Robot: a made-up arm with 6 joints.
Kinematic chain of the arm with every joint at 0, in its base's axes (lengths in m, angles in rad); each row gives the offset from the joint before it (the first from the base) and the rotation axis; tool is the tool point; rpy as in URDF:
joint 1: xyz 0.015 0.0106 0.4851 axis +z
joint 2: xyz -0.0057 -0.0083 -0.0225 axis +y
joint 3: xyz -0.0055 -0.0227 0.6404 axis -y
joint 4: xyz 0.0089 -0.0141 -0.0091 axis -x
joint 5: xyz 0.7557 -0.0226 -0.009 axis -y
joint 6: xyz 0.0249 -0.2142 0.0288 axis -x
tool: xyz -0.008 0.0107 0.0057 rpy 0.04 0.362 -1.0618
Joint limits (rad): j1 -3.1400..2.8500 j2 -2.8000..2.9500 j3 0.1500..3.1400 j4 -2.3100..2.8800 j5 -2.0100..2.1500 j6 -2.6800..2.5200
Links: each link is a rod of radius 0.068 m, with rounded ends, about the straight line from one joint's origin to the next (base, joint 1, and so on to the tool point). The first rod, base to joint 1, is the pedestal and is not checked.
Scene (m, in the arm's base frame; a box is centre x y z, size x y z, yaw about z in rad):
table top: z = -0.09
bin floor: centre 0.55 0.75 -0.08 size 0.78 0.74 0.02 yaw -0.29
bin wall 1: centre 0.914 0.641 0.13 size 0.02 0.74 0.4 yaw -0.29
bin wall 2: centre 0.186 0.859 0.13 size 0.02 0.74 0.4 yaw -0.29
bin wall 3: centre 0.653 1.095 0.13 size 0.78 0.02 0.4 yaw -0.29
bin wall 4: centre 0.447 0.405 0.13 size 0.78 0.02 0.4 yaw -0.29
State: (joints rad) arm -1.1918 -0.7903 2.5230 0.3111 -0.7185 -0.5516
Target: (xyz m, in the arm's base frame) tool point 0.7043 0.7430 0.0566
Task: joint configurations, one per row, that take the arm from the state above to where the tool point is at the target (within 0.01 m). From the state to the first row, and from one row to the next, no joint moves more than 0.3 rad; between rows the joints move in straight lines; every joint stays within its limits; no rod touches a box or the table.
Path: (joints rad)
1: -0.9186 -0.6214 2.2264 0.1512 -0.7374 -0.5446
2: -0.6454 -0.4525 1.9298 -0.0088 -0.7564 -0.5377
3: -0.3722 -0.2835 1.6331 -0.1687 -0.7753 -0.5307
4: -0.0990 -0.1146 1.3365 -0.3287 -0.7943 -0.5237
5: 0.1741 0.0543 1.0399 -0.4886 -0.8132 -0.5168
6: 0.4473 0.2232 0.7432 -0.6486 -0.8322 -0.5098
7: 0.7205 0.3921 0.4466 -0.8085 -0.8511 -0.5028
8: 0.9937 0.5610 0.1500 -0.9684 -0.8701 -0.4959
9: 1.0254 0.8295 0.1858 -0.7713 -0.8648 -0.5070
10: 1.0572 1.0979 0.2217 -0.5741 -0.8596 -0.5182

